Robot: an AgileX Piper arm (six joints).
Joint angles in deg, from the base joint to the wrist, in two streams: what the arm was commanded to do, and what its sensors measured. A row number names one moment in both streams.
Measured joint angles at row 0:
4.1, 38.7, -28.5, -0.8, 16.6, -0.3
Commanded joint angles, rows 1 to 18:
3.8, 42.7, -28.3, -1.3, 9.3, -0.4
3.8, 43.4, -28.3, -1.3, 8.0, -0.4
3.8, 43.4, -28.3, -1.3, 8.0, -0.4
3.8, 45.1, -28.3, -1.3, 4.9, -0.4
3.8, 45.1, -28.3, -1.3, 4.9, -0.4
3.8, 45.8, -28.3, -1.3, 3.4, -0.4
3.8, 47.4, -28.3, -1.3, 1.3, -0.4
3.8, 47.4, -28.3, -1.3, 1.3, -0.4
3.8, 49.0, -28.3, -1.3, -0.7, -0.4
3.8, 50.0, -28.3, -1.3, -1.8, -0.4
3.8, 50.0, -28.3, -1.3, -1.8, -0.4
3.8, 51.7, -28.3, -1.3, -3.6, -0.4
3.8, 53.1, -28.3, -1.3, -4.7, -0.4
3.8, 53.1, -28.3, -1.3, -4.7, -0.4
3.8, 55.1, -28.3, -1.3, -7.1, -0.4
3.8, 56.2, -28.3, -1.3, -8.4, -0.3
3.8, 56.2, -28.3, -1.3, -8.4, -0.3
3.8, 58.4, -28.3, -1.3, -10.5, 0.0
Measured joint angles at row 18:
4.1, 56.0, -28.5, -0.8, -6.5, 0.0
